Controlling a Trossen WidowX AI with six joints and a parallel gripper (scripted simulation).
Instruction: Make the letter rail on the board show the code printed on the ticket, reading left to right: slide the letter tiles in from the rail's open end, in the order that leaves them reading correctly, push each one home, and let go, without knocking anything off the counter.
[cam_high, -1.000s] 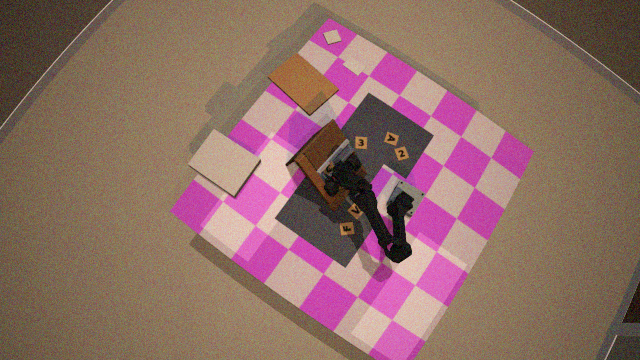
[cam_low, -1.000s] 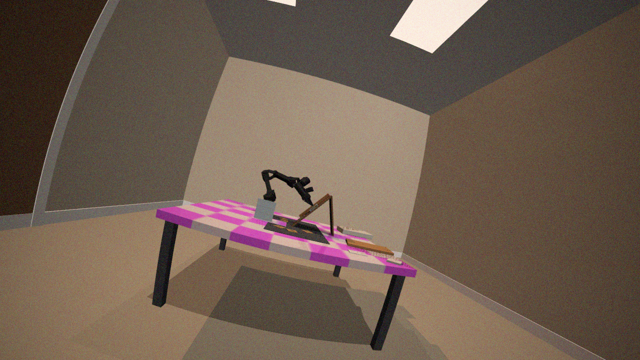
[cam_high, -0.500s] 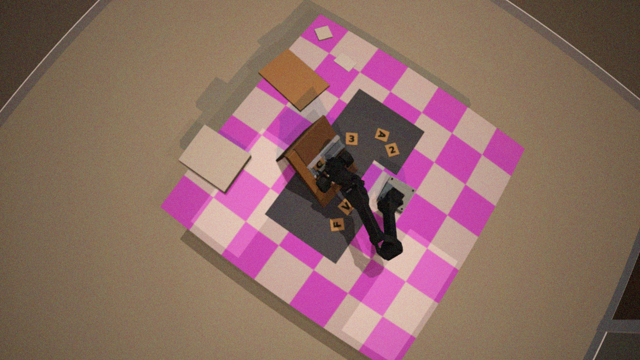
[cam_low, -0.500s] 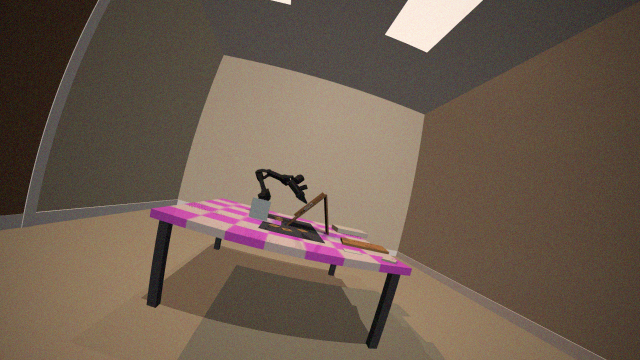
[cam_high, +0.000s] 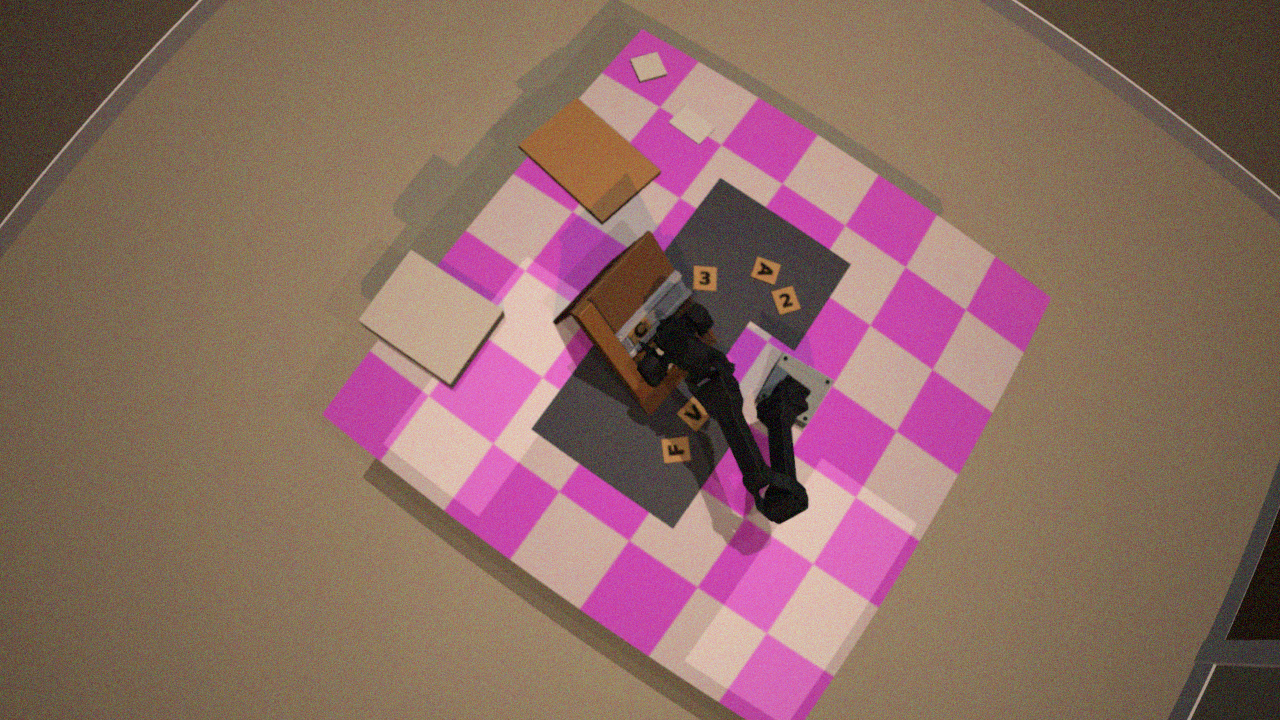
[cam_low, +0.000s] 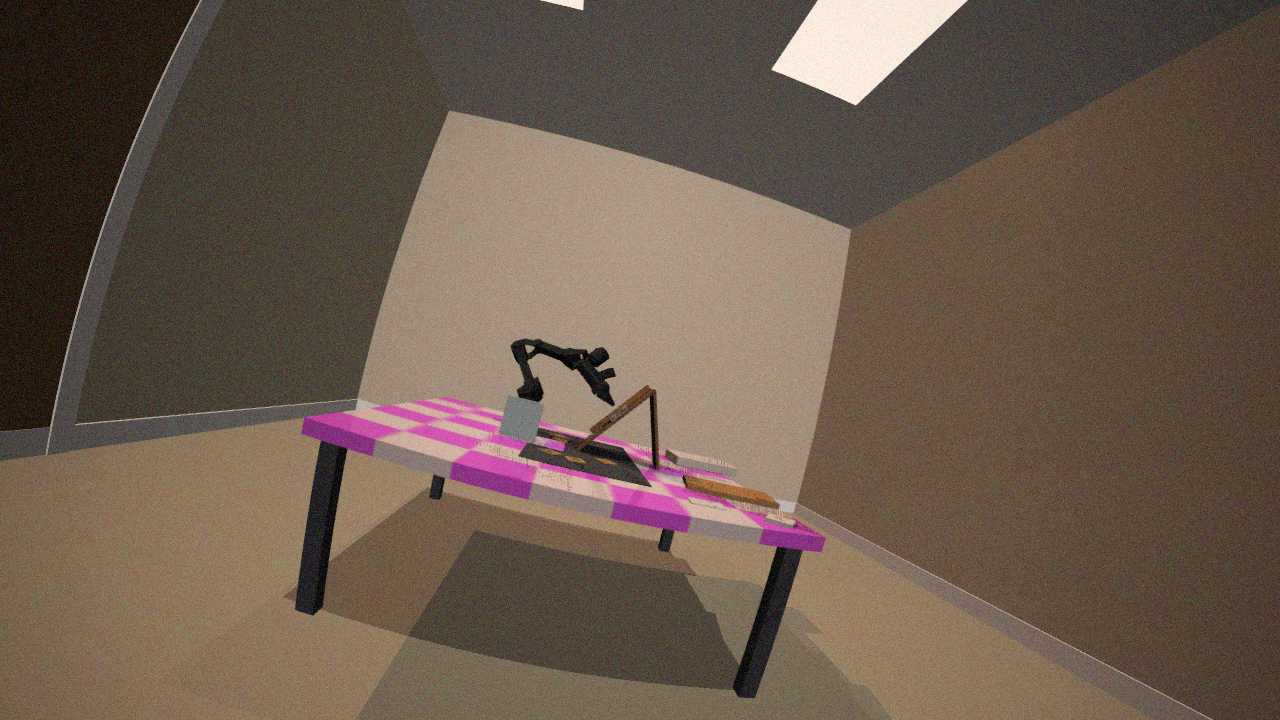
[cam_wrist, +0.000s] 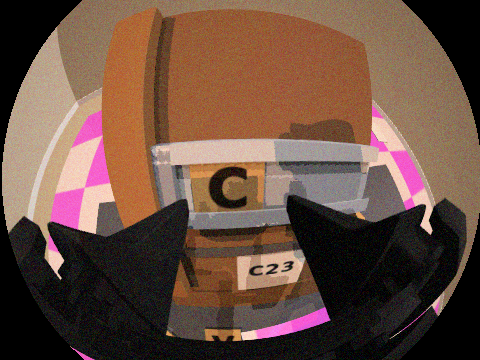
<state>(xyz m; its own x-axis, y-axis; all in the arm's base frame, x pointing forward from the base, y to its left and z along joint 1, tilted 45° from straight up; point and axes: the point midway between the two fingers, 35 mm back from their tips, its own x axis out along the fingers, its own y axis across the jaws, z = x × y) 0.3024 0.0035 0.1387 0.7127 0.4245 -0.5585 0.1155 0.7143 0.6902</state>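
My gripper tip is now 20 mm short of the c tile and 20 mm above it. Round my gripper tip: f tile (180 mm behind, 140 mm to the left, 180 mm below); then white ticket (40 mm behind, 40 mm to the right, 110 mm below); then v tile (170 mm behind, 50 mm to the left, 180 mm below).
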